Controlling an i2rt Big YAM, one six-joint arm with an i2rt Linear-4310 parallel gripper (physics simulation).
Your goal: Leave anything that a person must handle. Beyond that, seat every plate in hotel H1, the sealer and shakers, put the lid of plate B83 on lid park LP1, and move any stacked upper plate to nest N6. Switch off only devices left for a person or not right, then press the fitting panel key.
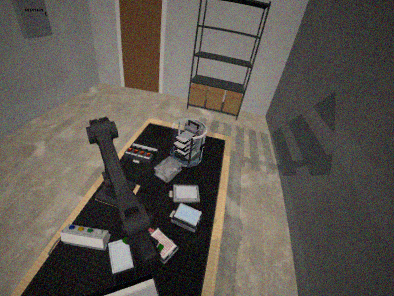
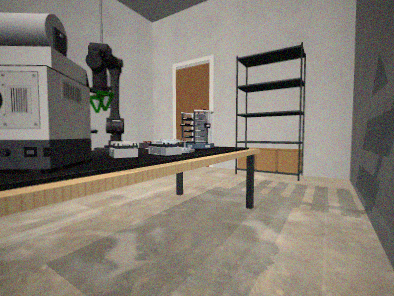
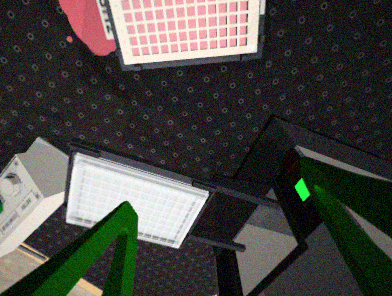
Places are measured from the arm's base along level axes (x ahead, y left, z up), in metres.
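Where they show: gripper, between the fingertips: [image 2: 100,111] [image 3: 211,188].
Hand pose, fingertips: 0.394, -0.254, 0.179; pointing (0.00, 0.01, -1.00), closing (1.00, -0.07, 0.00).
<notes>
Each offset is from my fingertips to the top centre of the thing, as dx, dy, dz. "spot": to the spot under its first point.
My gripper [image 1: 142,244] [image 2: 101,102] [image 3: 211,188] is open and empty, its green fingers above the table. A plate with pink wells {+0.017, +0.088, -0.128} [image 1: 164,241] [image 3: 185,30] sits on a dark nest. A red spill [image 1: 151,230] [image 3: 95,30] lies beside that plate. A white plate {-0.097, -0.054, -0.063} [image 1: 121,256] [image 3: 135,197] lies on the tray of the machine with a roll on top [image 2: 67,105] [image 3: 330,260], which shows a green light. A pale blue-topped plate {+0.071, +0.290, -0.120} [image 1: 188,214] and a white plate {-0.004, +0.448, -0.173} [image 1: 186,193] sit on devices. The hotel {-0.147, +0.768, +0.095} [image 1: 192,160] [image 2: 202,145] holds several stacked plates. Plate labels are unreadable.
A key panel {-0.335, -0.060, -0.114} [image 1: 85,237] [image 3: 42,172] stands at the left edge. A clear-topped grey tray {-0.194, +0.561, -0.122} [image 1: 168,169] lies before the hotel. A unit with red switches {spot: -0.445, +0.598, -0.149} [image 1: 141,151] is left of the hotel. A tall shelf rack [image 1: 223,60] [image 2: 270,86] stands by the wall.
</notes>
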